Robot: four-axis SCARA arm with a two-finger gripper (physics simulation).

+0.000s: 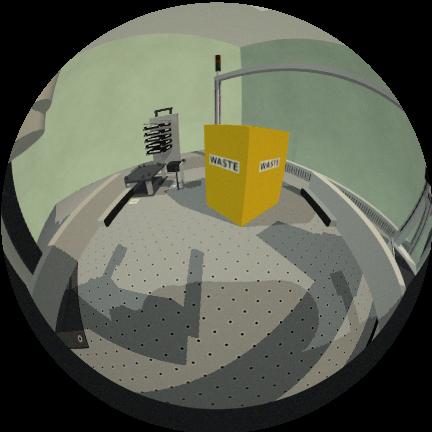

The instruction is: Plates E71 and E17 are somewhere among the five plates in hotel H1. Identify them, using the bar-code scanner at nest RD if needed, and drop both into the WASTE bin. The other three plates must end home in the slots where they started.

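Frame: origin at the arm's base, x ahead, y left, z up, level; millimetres.
Seen in the pictures: gripper, between the fingertips: (216, 176).
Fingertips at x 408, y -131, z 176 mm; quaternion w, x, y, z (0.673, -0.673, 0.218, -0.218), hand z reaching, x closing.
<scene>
Offsets run from my fingertips to a thing's middle. "*": to the spot under its first point. Level surfaces: height alone.
My gripper (216, 176) is open, with its two black-padded fingers wide apart to the left and right and no plate between them. The yellow WASTE bin @[dx +195, dy +146, dz -64 mm] (227, 187) stands upright beyond the fingers, a little right of the middle, with white WASTE labels on two faces. Its inside is hidden. A grey upright rack @[dx +140, dy +622, dz -11 mm] (174, 131) with several black shelf arms stands farther back, left of the bin. I cannot read a name on it, and no plate can be made out in it at this size. A scanner at nest RD cannot be identified for certain.
A low dark table-like stand (142, 172) stands in front of the rack, with a small black device @[dx +97, dy +360, dz -122 mm] (174, 166) on a post at its right. A grey post @[dx +616, dy +836, dz +114 mm] (217, 102) with a signal light @[* dx +611, dy +817, dz +571 mm] (218, 63) rises behind the bin. A perforated deck @[dz -163 mm] (240, 320) lies below.
</scene>
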